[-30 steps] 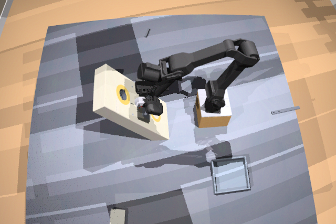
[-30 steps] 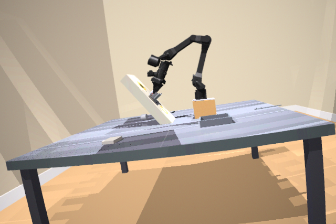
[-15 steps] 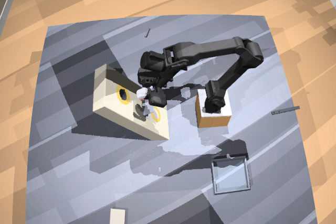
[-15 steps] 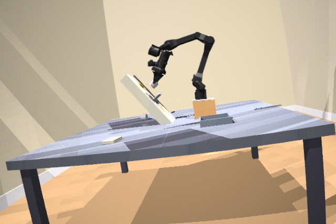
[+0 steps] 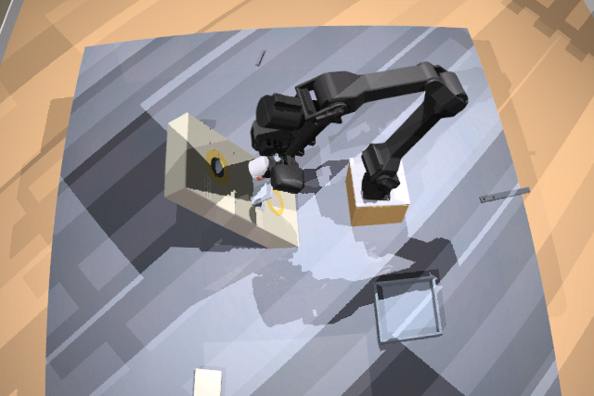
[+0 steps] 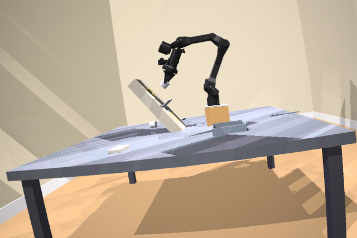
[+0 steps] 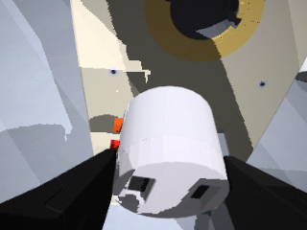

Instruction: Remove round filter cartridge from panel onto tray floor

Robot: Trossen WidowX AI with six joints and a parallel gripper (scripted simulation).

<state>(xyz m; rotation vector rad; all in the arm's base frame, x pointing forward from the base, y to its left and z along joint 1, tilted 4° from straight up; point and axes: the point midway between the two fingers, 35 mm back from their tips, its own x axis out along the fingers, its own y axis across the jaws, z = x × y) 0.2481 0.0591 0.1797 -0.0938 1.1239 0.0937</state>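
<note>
Right now the square tray is 340 mm behind my gripper tip, 270 mm below it and 220 mm to the left of it. Round my gripper tip: filter cartridge: right at my gripper tip; service panel: 110 mm below, 70 mm ahead, 10 mm to the right; grey bracket: 130 mm below, 20 mm to the right, 20 mm ahead.
</note>
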